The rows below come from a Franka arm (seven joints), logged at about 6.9 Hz.
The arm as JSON. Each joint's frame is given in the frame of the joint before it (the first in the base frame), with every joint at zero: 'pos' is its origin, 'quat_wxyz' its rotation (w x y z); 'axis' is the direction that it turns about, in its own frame. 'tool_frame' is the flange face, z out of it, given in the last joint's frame.
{
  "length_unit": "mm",
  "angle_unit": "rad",
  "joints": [
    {
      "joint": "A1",
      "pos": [
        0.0,
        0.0,
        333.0
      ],
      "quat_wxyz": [
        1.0,
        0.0,
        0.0,
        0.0
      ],
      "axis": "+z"
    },
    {
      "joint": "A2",
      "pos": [
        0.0,
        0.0,
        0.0
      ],
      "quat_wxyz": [
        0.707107,
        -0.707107,
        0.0,
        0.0
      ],
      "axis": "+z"
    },
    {
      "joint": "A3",
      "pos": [
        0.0,
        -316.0,
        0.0
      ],
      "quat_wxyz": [
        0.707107,
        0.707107,
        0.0,
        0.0
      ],
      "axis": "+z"
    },
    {
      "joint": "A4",
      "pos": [
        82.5,
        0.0,
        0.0
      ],
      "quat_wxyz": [
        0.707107,
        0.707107,
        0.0,
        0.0
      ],
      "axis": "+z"
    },
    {
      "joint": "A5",
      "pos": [
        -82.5,
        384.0,
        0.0
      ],
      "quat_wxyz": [
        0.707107,
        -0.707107,
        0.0,
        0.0
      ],
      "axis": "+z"
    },
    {
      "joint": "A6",
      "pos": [
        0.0,
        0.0,
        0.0
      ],
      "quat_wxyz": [
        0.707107,
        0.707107,
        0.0,
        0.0
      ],
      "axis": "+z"
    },
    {
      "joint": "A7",
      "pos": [
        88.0,
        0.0,
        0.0
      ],
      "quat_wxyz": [
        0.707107,
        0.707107,
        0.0,
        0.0
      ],
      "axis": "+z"
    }
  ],
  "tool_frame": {
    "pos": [
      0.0,
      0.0,
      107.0
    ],
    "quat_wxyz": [
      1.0,
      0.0,
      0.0,
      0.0
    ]
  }
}
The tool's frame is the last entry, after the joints.
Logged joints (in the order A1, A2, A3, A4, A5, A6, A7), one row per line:
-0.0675, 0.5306, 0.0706, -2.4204, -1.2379, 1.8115, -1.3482
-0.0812, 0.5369, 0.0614, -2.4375, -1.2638, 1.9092, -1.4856
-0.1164, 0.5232, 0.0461, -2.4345, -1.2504, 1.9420, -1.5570
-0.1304, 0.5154, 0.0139, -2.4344, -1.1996, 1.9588, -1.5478
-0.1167, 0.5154, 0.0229, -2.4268, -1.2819, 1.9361, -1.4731
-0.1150, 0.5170, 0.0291, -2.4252, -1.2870, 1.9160, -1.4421
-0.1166, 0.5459, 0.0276, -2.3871, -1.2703, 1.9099, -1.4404
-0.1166, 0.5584, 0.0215, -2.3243, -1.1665, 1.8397, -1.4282
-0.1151, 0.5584, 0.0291, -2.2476, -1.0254, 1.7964, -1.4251
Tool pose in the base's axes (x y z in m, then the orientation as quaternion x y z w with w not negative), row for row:
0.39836, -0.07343, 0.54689, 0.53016, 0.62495, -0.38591, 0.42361
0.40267, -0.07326, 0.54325, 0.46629, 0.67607, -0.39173, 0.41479
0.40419, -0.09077, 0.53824, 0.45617, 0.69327, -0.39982, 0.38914
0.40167, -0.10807, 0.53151, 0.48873, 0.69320, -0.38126, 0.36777
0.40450, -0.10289, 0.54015, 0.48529, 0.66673, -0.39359, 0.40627
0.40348, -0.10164, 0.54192, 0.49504, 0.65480, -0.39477, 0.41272
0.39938, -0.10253, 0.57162, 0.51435, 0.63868, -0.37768, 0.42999
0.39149, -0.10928, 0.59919, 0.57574, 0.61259, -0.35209, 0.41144
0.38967, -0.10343, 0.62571, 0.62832, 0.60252, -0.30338, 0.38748
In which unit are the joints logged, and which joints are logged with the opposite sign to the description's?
The joints are logged in radians. Opposite sign: A2.
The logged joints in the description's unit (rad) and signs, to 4 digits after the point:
-0.0675, -0.5306, 0.0706, -2.4204, -1.2379, 1.8115, -1.3482
-0.0812, -0.5369, 0.0614, -2.4375, -1.2638, 1.9092, -1.4856
-0.1164, -0.5232, 0.0461, -2.4345, -1.2504, 1.9420, -1.5570
-0.1304, -0.5154, 0.0139, -2.4344, -1.1996, 1.9588, -1.5478
-0.1167, -0.5154, 0.0229, -2.4268, -1.2819, 1.9361, -1.4731
-0.1150, -0.5170, 0.0291, -2.4252, -1.2870, 1.9160, -1.4421
-0.1166, -0.5459, 0.0276, -2.3871, -1.2703, 1.9099, -1.4404
-0.1166, -0.5584, 0.0215, -2.3243, -1.1665, 1.8397, -1.4282
-0.1151, -0.5584, 0.0291, -2.2476, -1.0254, 1.7964, -1.4251

